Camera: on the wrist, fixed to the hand. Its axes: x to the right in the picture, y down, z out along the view.
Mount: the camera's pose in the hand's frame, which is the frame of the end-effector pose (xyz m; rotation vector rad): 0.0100 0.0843 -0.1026 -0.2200 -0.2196 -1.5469
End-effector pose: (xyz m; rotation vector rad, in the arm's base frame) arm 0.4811 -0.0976 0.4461 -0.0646 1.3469 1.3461
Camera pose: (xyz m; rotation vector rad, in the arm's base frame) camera 0.3536 -0.1343 0.4580 -0.8821 0.5714 0.1306
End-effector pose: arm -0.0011 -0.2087 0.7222 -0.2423 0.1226 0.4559
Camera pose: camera -0.0365 -0.1577 0.6044 -0.4237 -0.3355 -1.0494
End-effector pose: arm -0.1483 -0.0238 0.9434 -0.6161 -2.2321 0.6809
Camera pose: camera -0.0597 0.0745 0.9579 1.1114 -2.1919 -0.3247
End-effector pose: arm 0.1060 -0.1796 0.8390 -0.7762 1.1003 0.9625
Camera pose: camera -0.0074 -0.2348 0.7964 -1.3106 -0.0097 -0.1863
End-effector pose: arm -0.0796 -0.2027 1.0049 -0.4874 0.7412 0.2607
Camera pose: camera -0.1652 -0.1822 0.9050 -1.0801 -0.0275 -1.0469
